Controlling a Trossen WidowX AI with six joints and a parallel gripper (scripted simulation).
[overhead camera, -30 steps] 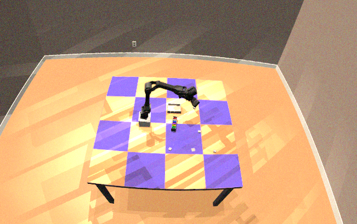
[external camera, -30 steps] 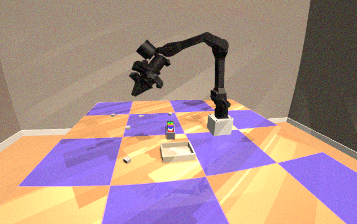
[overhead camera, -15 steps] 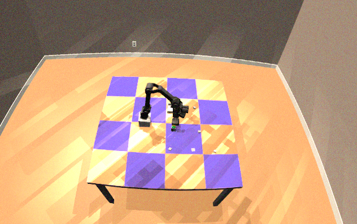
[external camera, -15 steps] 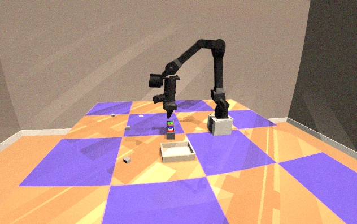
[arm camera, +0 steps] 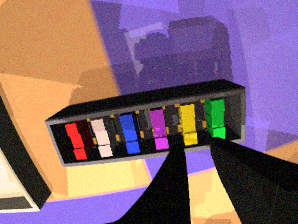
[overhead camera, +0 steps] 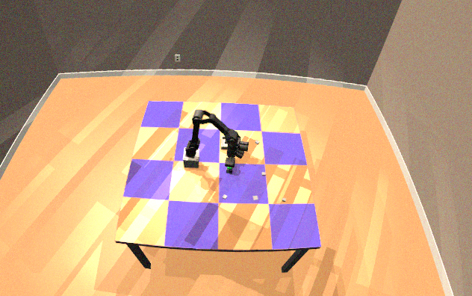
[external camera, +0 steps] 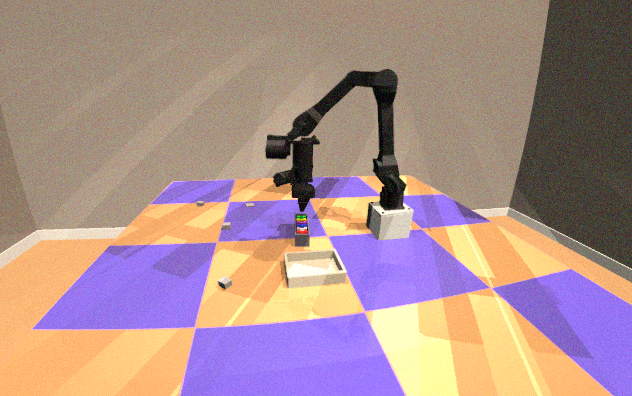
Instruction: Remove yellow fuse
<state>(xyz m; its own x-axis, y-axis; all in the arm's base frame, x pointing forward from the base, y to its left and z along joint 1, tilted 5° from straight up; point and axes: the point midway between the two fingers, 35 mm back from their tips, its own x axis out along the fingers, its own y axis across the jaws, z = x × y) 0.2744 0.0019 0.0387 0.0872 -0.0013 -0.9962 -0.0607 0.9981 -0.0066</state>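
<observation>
Right now the beige tray is 220 mm to the left of my gripper tip, 70 mm below it and 30 mm behind it.
</observation>
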